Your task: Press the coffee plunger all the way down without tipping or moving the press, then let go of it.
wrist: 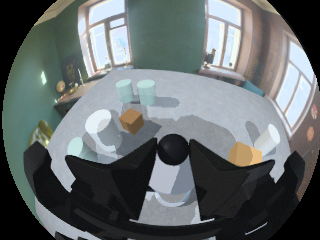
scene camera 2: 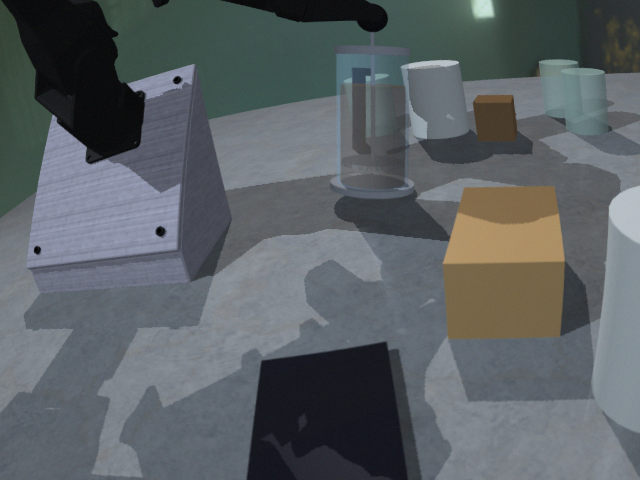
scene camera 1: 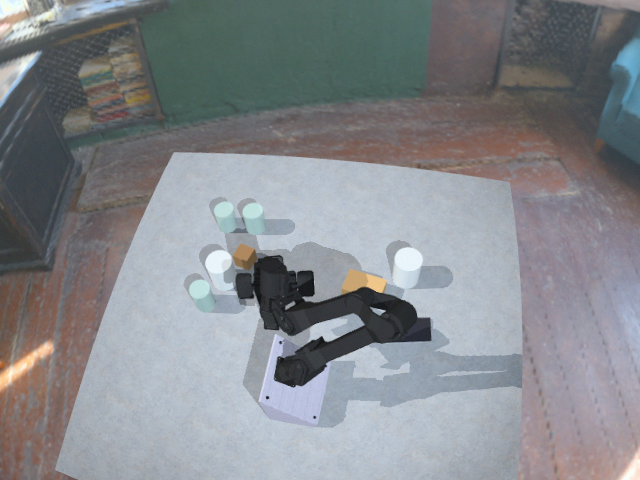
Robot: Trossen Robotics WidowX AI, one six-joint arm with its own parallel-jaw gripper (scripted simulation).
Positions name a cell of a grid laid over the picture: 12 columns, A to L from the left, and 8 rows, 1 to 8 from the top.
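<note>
There's a coffee press (wrist: G7) here, plus a white cylinder (scene camera 1: H5) and a white cylinder (scene camera 2: I2). I can also see a brown cube (scene camera 2: J2), an orange box (scene camera 2: J5) and a dark slab (scene camera 2: G7). As for my gripper, you'd find it at (scene camera 2: H1), at (wrist: G5) and at (scene camera 1: F5).
</note>
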